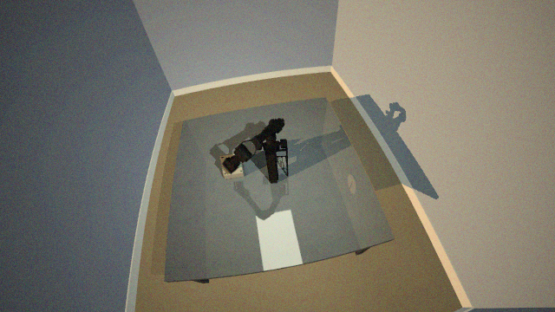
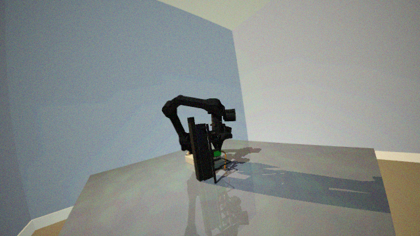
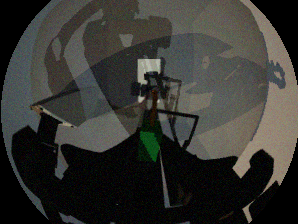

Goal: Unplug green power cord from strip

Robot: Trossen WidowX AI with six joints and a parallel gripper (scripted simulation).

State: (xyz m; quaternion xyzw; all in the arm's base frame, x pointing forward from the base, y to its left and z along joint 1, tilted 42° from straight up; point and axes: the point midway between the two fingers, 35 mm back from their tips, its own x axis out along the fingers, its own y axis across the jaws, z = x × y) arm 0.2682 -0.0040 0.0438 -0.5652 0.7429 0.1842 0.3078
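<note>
The green plug is 3 cm to the right of my gripper tip.
</note>
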